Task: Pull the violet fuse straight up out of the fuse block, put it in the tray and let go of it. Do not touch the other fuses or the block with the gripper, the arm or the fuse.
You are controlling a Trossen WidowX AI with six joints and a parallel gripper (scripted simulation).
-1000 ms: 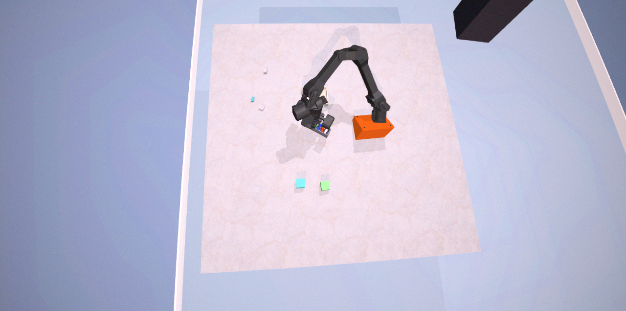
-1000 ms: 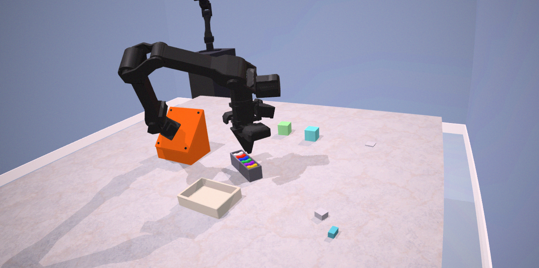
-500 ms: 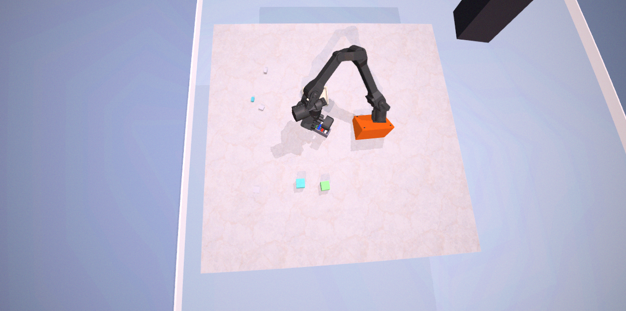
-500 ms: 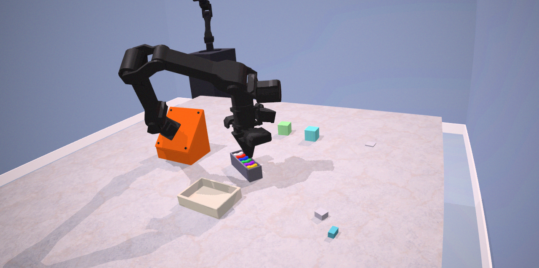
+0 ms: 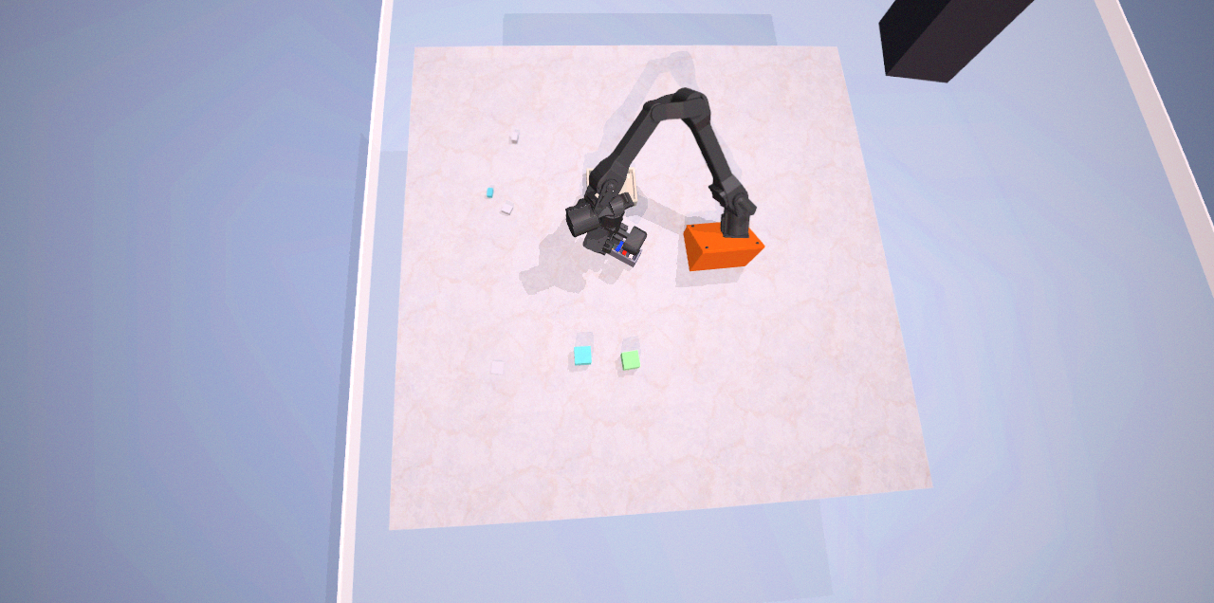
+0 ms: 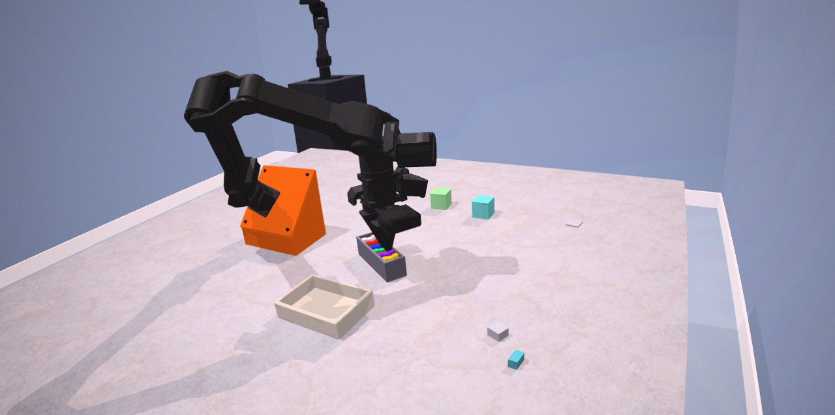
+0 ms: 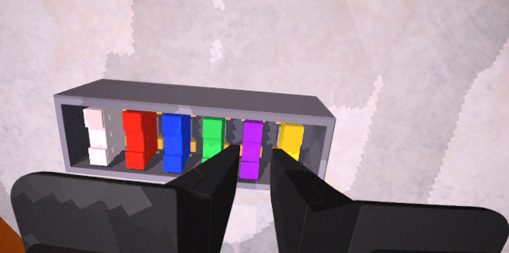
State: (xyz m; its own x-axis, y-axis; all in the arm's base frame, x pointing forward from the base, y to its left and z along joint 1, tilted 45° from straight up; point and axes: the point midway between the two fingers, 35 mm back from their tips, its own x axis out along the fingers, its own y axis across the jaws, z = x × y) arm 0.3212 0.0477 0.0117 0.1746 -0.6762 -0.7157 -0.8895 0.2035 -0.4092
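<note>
The violet fuse lies 20 mm below my gripper tip. From my gripper tip the other things lie so: green cube (80 mm behind, 300 mm to the left, 30 mm below); beige tray (10 mm behind, 160 mm to the right, 40 mm below); cyan cube (40 mm ahead, 300 mm to the left, 30 mm below).
</note>
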